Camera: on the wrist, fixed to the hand. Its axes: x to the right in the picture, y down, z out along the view.
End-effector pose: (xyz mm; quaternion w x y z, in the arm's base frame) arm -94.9 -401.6 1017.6 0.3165 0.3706 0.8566 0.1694
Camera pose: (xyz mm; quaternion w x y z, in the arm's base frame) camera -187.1 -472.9 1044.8 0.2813 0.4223 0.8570 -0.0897
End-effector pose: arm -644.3 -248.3 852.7 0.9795 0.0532 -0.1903 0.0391
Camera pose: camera -619.4 -320.3 760.4 0.9184 0.3065 -0.2450 0.0503
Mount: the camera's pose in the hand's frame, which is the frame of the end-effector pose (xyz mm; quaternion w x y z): -15.8 -82.0 -85.7 0.9645 0.2514 -0.0745 -0.0319
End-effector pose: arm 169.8 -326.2 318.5 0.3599 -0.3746 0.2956 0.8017
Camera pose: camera 275.8 -349.1 267.9 0.4889 -0.2205 0.4479 0.7154
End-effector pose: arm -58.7 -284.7 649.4 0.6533 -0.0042 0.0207 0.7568
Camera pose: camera 22.9 -291.5 562.2 0.6568 0.2159 0.1614 0.7042
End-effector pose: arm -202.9 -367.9 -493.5 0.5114 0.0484 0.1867 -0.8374
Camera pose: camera -276.6 -290.2 -546.9 0.4683 0.1069 -0.0670 -0.8745
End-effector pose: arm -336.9 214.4 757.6 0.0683 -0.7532 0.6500 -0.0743
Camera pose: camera -276.9 241.4 857.5 0.3013 -0.7356 0.5791 -0.1811
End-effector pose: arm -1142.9 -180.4 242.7 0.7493 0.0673 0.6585 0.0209
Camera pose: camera -1234.5 -257.2 237.1 0.7555 0.2338 0.5867 -0.1743
